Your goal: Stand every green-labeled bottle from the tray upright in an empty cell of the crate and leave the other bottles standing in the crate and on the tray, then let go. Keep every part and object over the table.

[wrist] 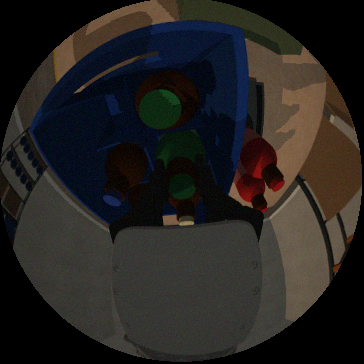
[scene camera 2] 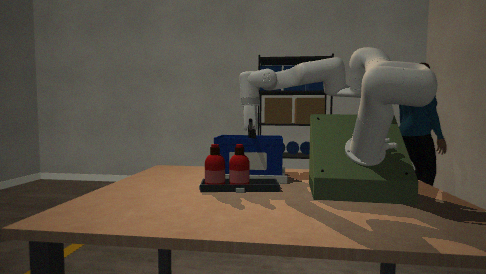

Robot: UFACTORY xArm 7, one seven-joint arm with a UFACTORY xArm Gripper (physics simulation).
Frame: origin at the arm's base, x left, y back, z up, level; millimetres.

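Seen in the pictures: gripper, fingertip midpoint: (wrist: 179,164); arm's base, origin of the base link: (scene camera 2: 364,151).
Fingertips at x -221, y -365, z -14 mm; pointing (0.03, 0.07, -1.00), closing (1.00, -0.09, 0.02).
Note:
Offsets run from my fingertips to a thing's top centre. "pt": to the spot under its first point. Level surfaces: height alone.
The gripper (scene camera 2: 252,134) (wrist: 180,161) is shut on the neck of a green bottle {dz +33, dx -1, dy -13 mm} (wrist: 175,144), which is low inside the blue crate {dz +41, dx -50, dy -12 mm} (scene camera 2: 274,160) (wrist: 241,75). In the scene view the crate wall hides this bottle. Brown bottles stand in the crate: one with a green cap {dz +29, dx +2, dy +68 mm} (wrist: 186,89), one with a blue cap {dz +29, dx -96, dy -9 mm} (wrist: 126,162), and one with a pale cap {dz +29, dx -14, dy -103 mm} (wrist: 186,209) behind the held bottle's cap. Another brown bottle is partly hidden by the left finger. Two red bottles {dz +26, dx +150, dy -141 mm} (scene camera 2: 215,167) {dz +26, dx +146, dy -53 mm} (scene camera 2: 239,167) (wrist: 259,154) (wrist: 249,187) stand on the black tray {pt dz -115, dx +193, dy +46 mm} (scene camera 2: 267,186) (wrist: 259,102).
The tray is in front of the crate in the scene view. The green robot base block (scene camera 2: 360,189) (wrist: 225,17) is to the right. Behind the table {dz -134 mm} (scene camera 2: 150,215) are a shelf rack (scene camera 2: 259,107) and a person (scene camera 2: 419,122).

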